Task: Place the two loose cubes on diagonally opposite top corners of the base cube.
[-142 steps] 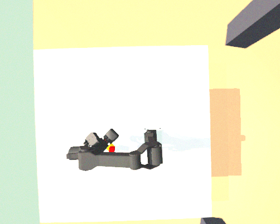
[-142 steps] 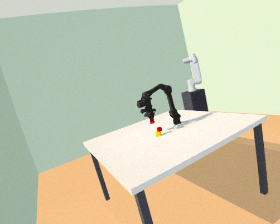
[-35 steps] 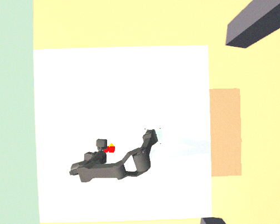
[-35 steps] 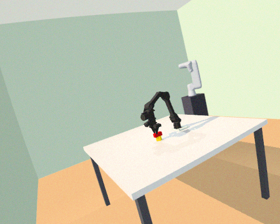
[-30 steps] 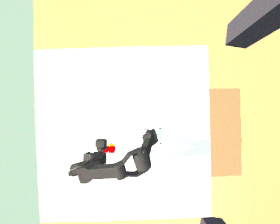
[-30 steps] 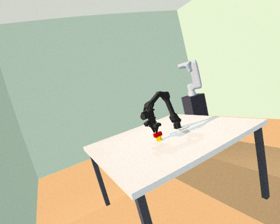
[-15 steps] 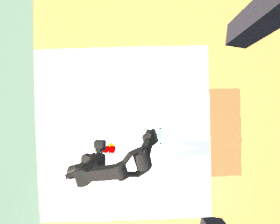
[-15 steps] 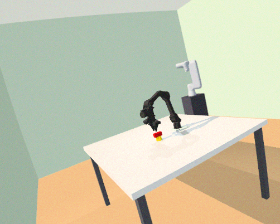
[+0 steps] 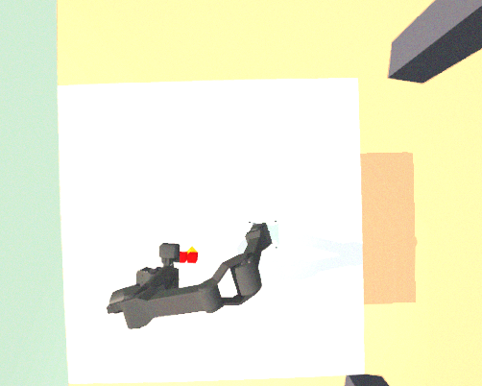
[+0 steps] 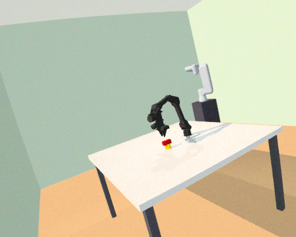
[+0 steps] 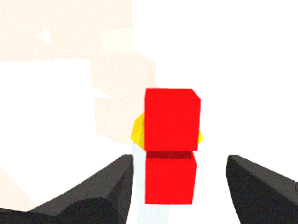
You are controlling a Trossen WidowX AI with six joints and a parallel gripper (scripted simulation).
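Now: gripper tip 60 mm above the red cube. Round my gripper tip: yellow base cube 90 mm below, 20 mm behind.
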